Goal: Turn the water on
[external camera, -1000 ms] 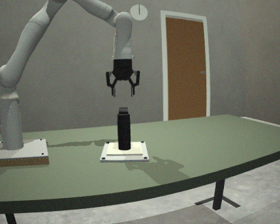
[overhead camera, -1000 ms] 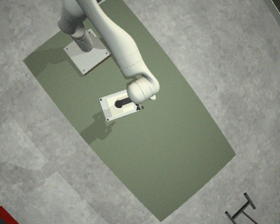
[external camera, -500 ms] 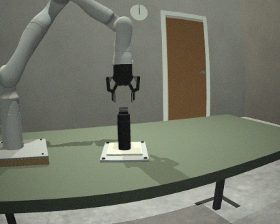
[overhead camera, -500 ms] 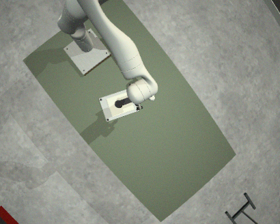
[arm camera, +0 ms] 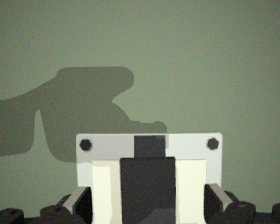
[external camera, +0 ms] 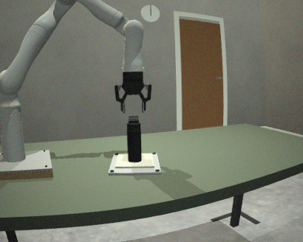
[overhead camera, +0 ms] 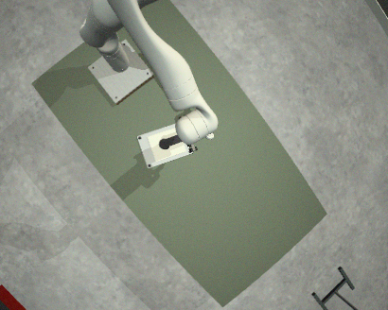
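Right now the lever is 4 cm to the right of my hand, 3 cm below it and 1 cm behind it. The rest, counted from my hand: tap: 9 cm below, 6 cm to the right, 2 cm behind.
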